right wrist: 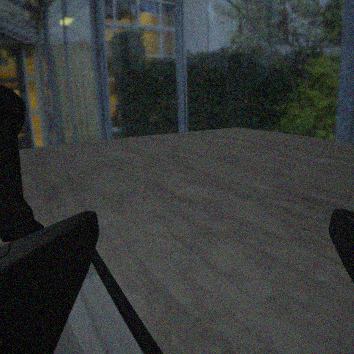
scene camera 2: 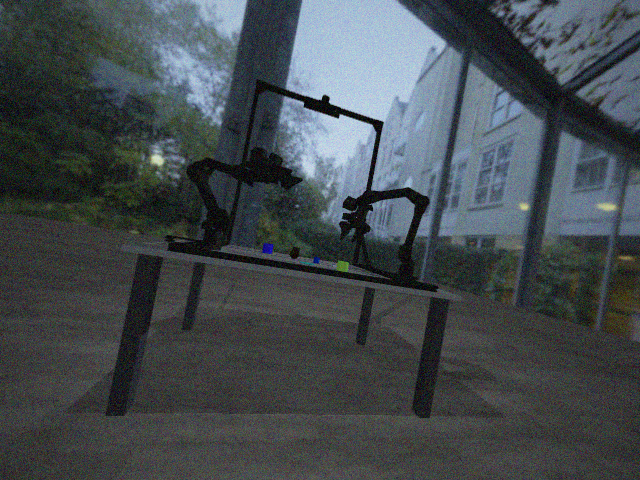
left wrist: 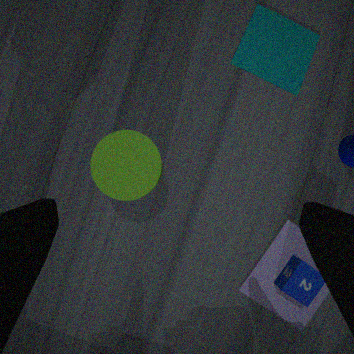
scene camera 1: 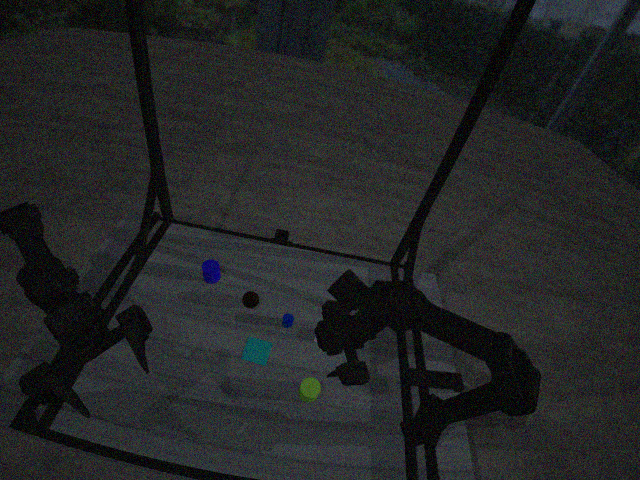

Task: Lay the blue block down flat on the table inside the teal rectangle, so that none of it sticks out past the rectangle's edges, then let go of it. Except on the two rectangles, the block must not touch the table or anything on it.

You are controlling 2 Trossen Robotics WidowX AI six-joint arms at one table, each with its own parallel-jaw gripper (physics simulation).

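Seen in the pictures: left gripper, fingertip midpoint: (scene camera 2: 346,240) (left wrist: 181,212) (scene camera 1: 323,357); right gripper, fingertip midpoint: (right wrist: 214,222) (scene camera 2: 297,175) (scene camera 1: 119,393); left arm's base at its link origin: (scene camera 2: 404,278) (scene camera 1: 417,431); right arm's base at its link origin: (scene camera 2: 210,244).
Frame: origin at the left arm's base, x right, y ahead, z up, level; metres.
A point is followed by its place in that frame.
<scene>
The blue block (left wrist: 301,281) @[x 0.305, y 0.160, z 0.000 m] has a white "2" on top and lies on a pale lavender rectangle (left wrist: 272,260) @[x 0.284, y 0.174, z -0.018 m], low right in the left wrist view, partly behind the right-hand finger. The left arm hides it in scene camera 1. The teal rectangle (scene camera 1: 257,351) @[x 0.281, y 0.375, z -0.018 m] (left wrist: 276,50) @[x 0.283, y 0.373, z -0.018 m] lies bare on the table, at the upper right of the left wrist view. My left gripper (scene camera 2: 348,237) @[x 0.189, y 0.235, z 0.126 m] (left wrist: 181,212) @[x 0.189, y 0.235, z 0.126 m] is open and empty, pointing down above the table, with the block near its right-hand finger in the wrist view. My right gripper (scene camera 1: 117,393) @[x 0.083, y 0.591, z 0.324 m] (right wrist: 214,222) @[x 0.083, y 0.591, z 0.324 m] is open and empty, raised high at the left.
A green cylinder (scene camera 1: 310,389) @[x 0.148, y 0.257, z 0.025 m] (scene camera 2: 342,266) @[x 0.133, y 0.271, z 0.004 m] (left wrist: 126,165) @[x 0.154, y 0.255, z 0.025 m] stands near the left gripper. A small blue cylinder (scene camera 1: 287,320) @[x 0.355, y 0.284, z 0.012 m] (scene camera 2: 316,260) @[x 0.350, y 0.288, z -0.004 m] (left wrist: 347,151) @[x 0.348, y 0.278, z -0.005 m], a dark round object (scene camera 1: 250,299) @[x 0.423, y 0.386, z 0.027 m] (scene camera 2: 294,252) @[x 0.416, y 0.394, z 0.017 m] and a larger blue cylinder (scene camera 1: 210,271) @[x 0.525, y 0.502, z 0.035 m] (scene camera 2: 267,248) @[x 0.521, y 0.512, z 0.009 m] stand farther back. A black frame surrounds the work area.
</scene>
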